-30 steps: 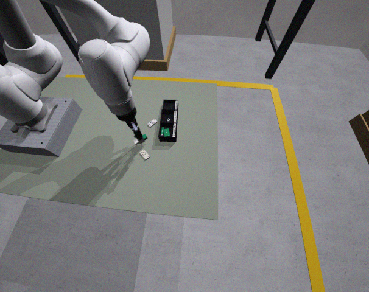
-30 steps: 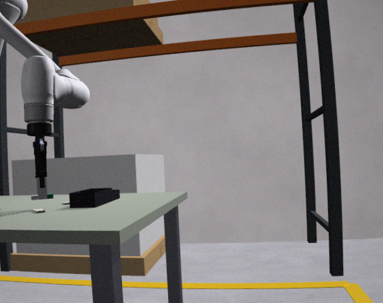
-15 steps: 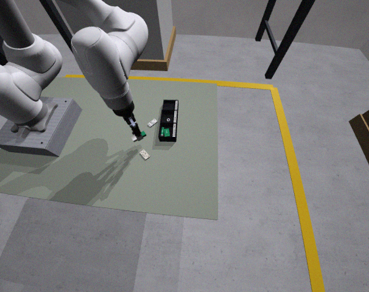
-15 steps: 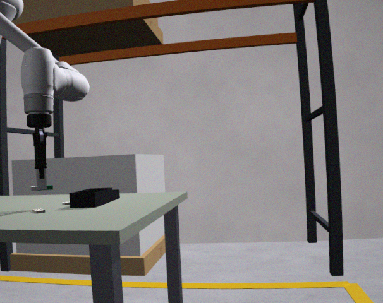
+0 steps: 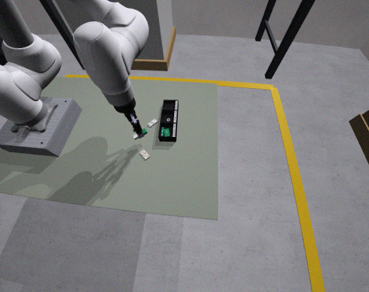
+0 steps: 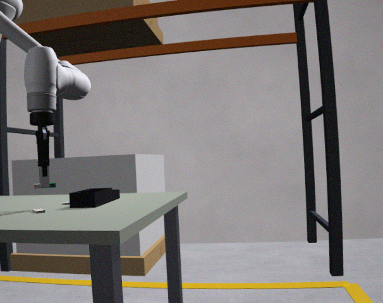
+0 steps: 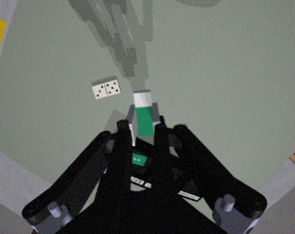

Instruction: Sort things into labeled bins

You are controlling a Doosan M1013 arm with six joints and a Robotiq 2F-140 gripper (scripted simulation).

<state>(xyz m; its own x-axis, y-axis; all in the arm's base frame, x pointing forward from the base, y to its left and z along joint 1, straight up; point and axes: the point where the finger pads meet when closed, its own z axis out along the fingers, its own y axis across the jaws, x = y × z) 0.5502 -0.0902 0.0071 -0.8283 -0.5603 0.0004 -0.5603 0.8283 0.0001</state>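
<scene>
My hand is 12 cm to the right of the nut, 12 cm short of it and 9 cm above it. Round my hand: cylindrical battery (9 cm below, 9 cm ahead, 5 cm to the left); then white domino (10 cm below, 7 cm to the right, 2 cm ahead); then green-and-white stick (3 cm below, 1 cm behind).
</scene>
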